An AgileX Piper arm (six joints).
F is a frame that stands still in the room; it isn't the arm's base.
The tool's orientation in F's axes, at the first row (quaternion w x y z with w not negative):
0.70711 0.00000 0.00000 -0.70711
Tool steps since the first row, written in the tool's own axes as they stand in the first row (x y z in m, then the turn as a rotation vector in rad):
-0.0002 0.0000 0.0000 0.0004 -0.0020 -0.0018
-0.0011 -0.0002 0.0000 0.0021 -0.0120 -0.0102
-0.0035 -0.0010 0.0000 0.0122 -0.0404 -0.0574
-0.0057 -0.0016 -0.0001 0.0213 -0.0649 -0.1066
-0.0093 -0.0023 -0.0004 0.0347 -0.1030 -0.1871
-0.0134 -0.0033 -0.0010 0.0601 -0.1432 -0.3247
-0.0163 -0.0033 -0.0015 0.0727 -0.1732 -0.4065
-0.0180 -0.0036 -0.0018 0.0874 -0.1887 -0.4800
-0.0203 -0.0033 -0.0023 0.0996 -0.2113 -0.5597
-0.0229 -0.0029 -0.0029 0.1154 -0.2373 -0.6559
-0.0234 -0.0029 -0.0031 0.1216 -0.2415 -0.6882
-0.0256 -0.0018 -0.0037 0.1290 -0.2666 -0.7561
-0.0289 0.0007 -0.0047 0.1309 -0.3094 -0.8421
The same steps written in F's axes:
0.0000 0.0002 0.0000 -0.0020 -0.0004 -0.0018
-0.0002 0.0011 0.0000 -0.0120 -0.0021 -0.0102
-0.0010 0.0035 0.0000 -0.0404 -0.0122 -0.0574
-0.0016 0.0057 -0.0001 -0.0649 -0.0213 -0.1066
-0.0023 0.0093 -0.0004 -0.1030 -0.0347 -0.1871
-0.0033 0.0134 -0.0010 -0.1432 -0.0601 -0.3247
-0.0033 0.0163 -0.0015 -0.1732 -0.0727 -0.4065
-0.0036 0.0180 -0.0018 -0.1887 -0.0874 -0.4800
-0.0033 0.0203 -0.0023 -0.2113 -0.0996 -0.5597
-0.0029 0.0229 -0.0029 -0.2373 -0.1154 -0.6559
-0.0029 0.0234 -0.0031 -0.2415 -0.1216 -0.6882
-0.0018 0.0256 -0.0037 -0.2666 -0.1290 -0.7561
0.0007 0.0289 -0.0047 -0.3094 -0.1309 -0.8421

